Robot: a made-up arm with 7 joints.
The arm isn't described. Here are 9 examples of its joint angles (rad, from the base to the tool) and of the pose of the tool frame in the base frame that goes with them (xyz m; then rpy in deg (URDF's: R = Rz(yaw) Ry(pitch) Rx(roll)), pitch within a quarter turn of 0, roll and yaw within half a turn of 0).
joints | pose
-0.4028 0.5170 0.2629 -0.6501 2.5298 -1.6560 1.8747 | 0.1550 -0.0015 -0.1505 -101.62 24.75 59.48
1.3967 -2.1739 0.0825 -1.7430 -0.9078 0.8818 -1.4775 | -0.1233 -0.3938 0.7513 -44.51 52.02 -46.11
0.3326 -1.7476 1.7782 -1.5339 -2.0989 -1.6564 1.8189 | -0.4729 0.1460 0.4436 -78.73 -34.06 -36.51
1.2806 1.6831 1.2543 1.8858 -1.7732 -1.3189 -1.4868 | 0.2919 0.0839 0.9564 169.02 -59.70 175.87
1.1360 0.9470 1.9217 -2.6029 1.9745 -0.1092 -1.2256 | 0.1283 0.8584 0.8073 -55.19 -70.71 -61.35
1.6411 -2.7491 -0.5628 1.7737 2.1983 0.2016 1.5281 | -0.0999 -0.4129 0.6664 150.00 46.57 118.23
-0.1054 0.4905 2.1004 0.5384 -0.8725 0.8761 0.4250 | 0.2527 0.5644 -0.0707 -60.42 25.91 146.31
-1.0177 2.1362 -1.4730 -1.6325 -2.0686 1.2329 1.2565 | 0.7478 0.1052 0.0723 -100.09 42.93 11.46
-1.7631 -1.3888 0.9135 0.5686 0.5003 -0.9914 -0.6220 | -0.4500 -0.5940 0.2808 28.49 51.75 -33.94
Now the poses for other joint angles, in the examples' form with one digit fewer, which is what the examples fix.
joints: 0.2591 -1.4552 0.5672 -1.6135 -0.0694 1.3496 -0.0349
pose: -0.413 0.245 0.352 -101.9 65.4 128.3
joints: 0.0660 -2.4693 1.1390 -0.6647 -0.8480 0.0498 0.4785
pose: -0.234 0.463 0.536 -125.5 -71.1 -26.0
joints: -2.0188 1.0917 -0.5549 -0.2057 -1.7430 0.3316 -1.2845
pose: 0.291 -0.808 0.573 -86.2 27.9 131.1
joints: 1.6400 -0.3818 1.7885 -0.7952 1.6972 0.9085 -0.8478
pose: 0.185 0.373 0.816 -19.6 -6.7 55.6
